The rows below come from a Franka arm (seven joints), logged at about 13 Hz.
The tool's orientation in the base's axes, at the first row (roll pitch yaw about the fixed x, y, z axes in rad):
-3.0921, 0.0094, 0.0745
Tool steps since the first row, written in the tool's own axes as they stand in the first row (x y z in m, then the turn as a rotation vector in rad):
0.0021, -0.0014, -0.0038, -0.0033, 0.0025, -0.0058
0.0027, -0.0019, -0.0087, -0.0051, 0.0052, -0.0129
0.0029, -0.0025, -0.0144, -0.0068, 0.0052, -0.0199
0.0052, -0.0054, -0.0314, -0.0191, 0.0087, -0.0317
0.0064, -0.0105, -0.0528, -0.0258, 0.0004, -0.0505
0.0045, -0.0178, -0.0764, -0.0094, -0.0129, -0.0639
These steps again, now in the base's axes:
0.0020, 0.0014, 0.0038, -0.0030, -0.0030, 0.0057
0.0027, 0.0017, 0.0088, -0.0045, -0.0062, 0.0127
0.0029, 0.0020, 0.0145, -0.0061, -0.0067, 0.0197
0.0052, 0.0042, 0.0316, -0.0180, -0.0116, 0.0314
0.0063, 0.0084, 0.0532, -0.0250, -0.0048, 0.0507
0.0042, 0.0143, 0.0771, -0.0095, 0.0090, 0.0645

